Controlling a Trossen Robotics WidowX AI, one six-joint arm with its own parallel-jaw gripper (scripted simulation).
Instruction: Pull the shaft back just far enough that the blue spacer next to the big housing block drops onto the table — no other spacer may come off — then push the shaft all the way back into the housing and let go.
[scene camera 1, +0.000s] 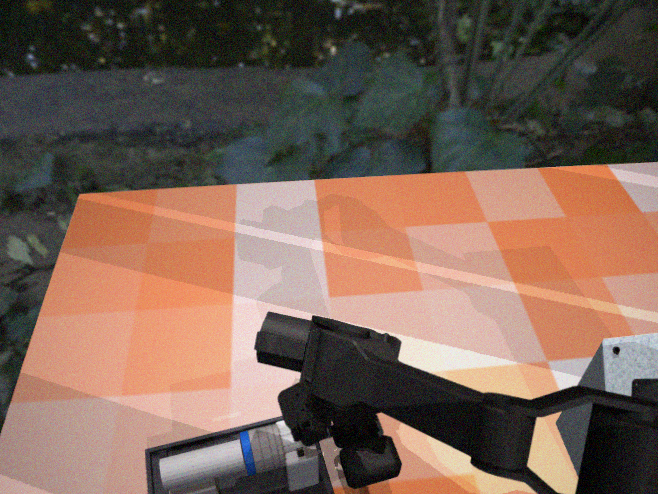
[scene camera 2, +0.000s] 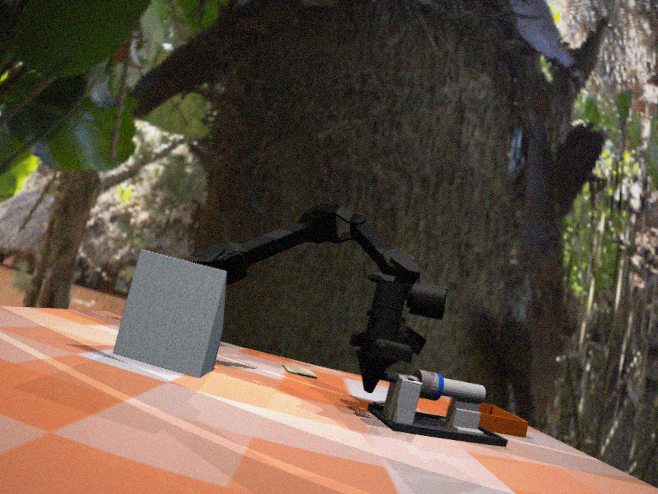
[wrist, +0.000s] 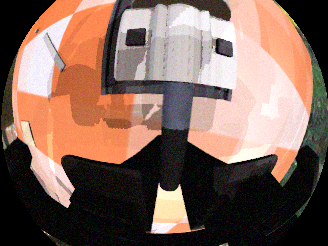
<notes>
In view: my gripper (scene camera 1: 348, 439), a dark shaft (wrist: 177, 96), a grey block (scene camera 2: 461, 423) and an orange tray (scene camera 2: 492, 418).
My gripper also shows in scene camera 2 (scene camera 2: 367, 392) and in the wrist view (wrist: 168, 140). The grey block is seen too in the wrist view (wrist: 140, 51).
</notes>
